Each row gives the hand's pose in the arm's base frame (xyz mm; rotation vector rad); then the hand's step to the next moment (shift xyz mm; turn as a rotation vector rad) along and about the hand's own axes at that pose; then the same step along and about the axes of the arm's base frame.
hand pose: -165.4 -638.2 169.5 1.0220 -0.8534 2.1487
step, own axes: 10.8 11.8 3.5 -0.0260 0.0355 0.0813
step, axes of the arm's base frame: -12.8 -7.2 7.2 0.0223 -0.0893 0.0088
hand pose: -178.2 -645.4 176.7 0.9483 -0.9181 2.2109
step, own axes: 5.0 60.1 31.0 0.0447 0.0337 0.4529
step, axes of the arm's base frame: -33.1 -59.2 -2.2 0.1271 -0.3559 0.2557
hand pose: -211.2 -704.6 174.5 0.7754 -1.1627 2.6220
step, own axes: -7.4 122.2 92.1 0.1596 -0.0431 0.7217
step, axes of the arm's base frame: -0.8 -150.1 -30.6 0.1616 -0.5059 0.5159
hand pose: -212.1 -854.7 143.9 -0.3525 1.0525 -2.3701
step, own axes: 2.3 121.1 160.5 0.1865 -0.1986 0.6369
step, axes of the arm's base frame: 109.6 -167.8 16.3 0.0481 -0.3812 0.5764
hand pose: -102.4 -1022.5 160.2 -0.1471 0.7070 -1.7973
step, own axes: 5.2 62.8 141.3 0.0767 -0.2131 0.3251
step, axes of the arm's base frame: 111.9 -70.8 80.0 -0.0616 -0.1581 0.3581
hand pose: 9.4 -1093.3 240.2 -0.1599 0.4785 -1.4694
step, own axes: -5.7 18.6 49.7 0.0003 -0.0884 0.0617
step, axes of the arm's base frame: 36.9 -1.5 38.5 -0.0559 -0.0214 0.0896
